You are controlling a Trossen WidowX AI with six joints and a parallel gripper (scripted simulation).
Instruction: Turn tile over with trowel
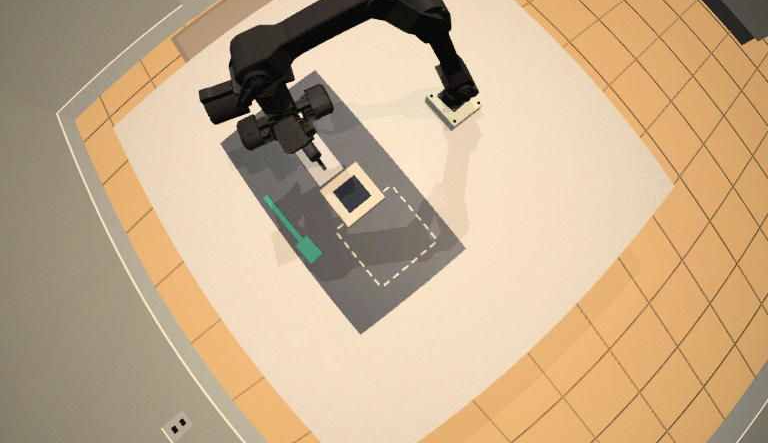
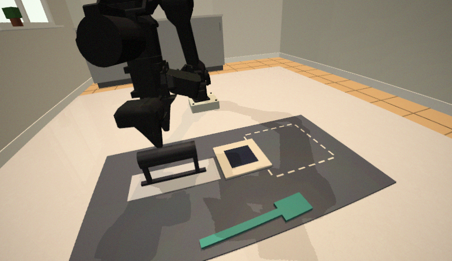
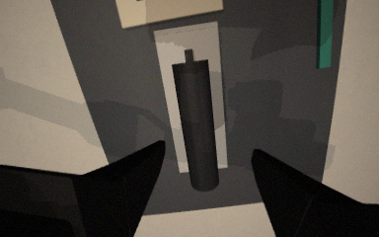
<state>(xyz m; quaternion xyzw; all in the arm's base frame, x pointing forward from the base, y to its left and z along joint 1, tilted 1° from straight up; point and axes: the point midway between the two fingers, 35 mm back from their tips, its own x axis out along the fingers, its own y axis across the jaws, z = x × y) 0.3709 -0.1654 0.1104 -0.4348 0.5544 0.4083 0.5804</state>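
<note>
The grey mat is 130 mm to the left of my gripper tip, 130 mm below it and 30 mm ahead of it. Round my gripper tip: tile (170 mm to the left, 110 mm below); then green trowel (170 mm ahead, 140 mm to the left, 110 mm below).
</note>
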